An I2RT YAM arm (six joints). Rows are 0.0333 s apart.
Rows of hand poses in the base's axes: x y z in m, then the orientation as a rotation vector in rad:
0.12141 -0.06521 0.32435 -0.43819 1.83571 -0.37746
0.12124 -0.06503 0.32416 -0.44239 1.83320 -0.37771
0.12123 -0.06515 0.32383 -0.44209 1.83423 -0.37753
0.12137 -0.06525 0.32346 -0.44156 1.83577 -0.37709
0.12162 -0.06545 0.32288 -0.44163 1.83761 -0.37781
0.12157 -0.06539 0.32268 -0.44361 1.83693 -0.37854
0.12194 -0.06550 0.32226 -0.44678 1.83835 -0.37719
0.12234 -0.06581 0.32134 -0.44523 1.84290 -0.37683
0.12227 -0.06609 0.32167 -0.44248 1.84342 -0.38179
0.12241 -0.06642 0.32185 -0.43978 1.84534 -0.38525
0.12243 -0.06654 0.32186 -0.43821 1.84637 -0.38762
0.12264 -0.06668 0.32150 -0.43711 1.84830 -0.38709
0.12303 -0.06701 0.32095 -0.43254 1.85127 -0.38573
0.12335 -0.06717 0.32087 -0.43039 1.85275 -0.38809
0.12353 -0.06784 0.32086 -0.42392 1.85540 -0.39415
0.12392 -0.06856 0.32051 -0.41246 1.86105 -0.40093
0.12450 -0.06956 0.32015 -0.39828 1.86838 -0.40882
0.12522 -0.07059 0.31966 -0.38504 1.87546 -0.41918
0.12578 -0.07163 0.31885 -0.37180 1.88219 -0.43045
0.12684 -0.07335 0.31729 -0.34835 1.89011 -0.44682
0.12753 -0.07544 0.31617 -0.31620 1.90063 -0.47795
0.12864 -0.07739 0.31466 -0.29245 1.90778 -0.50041
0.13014 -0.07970 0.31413 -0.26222 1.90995 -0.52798
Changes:
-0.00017 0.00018 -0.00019 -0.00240 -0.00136 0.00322
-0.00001 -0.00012 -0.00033 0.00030 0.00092 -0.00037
0.00014 -0.00010 -0.00037 0.00061 0.00136 -0.00051
0.00025 -0.00020 -0.00058 -0.00049 0.00173 -0.00079
-0.00005 0.00006 -0.00020 -0.00154 -0.00020 0.00108
0.00037 -0.00011 -0.00042 -0.00066 0.00224 0.00236
0.00040 -0.00031 -0.00092 0.00115 0.00397 -0.00199
-0.00007 -0.00028 0.00033 -0.00201 -0.00051 -0.00440
0.00014 -0.00033 0.00018 -0.00096 0.00094 -0.00398
0.00002 -0.00012 0.00001 -0.00081 0.00044 -0.00247
0.00021 -0.00014 -0.00036 0.00098 0.00159 -0.00094
0.00039 -0.00033 -0.00055 0.00334 0.00177 -0.00303
0.00032 -0.00016 -0.00008 -0.00050 0.00074 -0.00295
0.00018 -0.00067 -0.00001 -0.00085 0.00058 -0.00789
0.00039 -0.00072 -0.00035 0.00126 0.00219 -0.01224
0.00058 -0.00100 -0.00036 0.00190 0.00312 -0.01497
0.00072 -0.00103 -0.00049 -0.00031 0.00310 -0.01552
0.00056 -0.00104 -0.00081 -0.00098 0.00283 -0.01587
0.00106 -0.00172 -0.00156 0.00049 0.00145 -0.02533
0.00069 -0.00209 -0.00112 -0.00548 0.00202 -0.03892
0.00111 -0.00195 -0.00151 -0.00377 0.00125 -0.02832
0.00150 -0.00231 -0.00053 -0.00485 -0.00464 -0.03395

